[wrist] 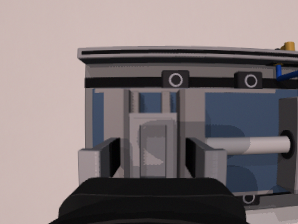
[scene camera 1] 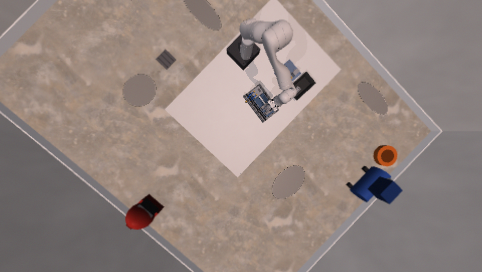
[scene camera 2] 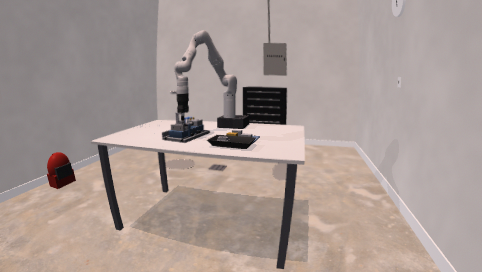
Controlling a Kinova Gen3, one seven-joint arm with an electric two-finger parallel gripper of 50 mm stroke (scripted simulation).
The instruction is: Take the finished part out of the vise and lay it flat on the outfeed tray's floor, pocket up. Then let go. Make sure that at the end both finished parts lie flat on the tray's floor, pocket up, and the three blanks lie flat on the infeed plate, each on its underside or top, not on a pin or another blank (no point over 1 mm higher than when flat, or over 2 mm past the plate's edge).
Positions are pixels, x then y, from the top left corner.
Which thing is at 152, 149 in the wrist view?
A finished part.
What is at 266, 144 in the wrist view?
A screw rod.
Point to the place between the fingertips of my gripper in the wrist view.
At 152, 151
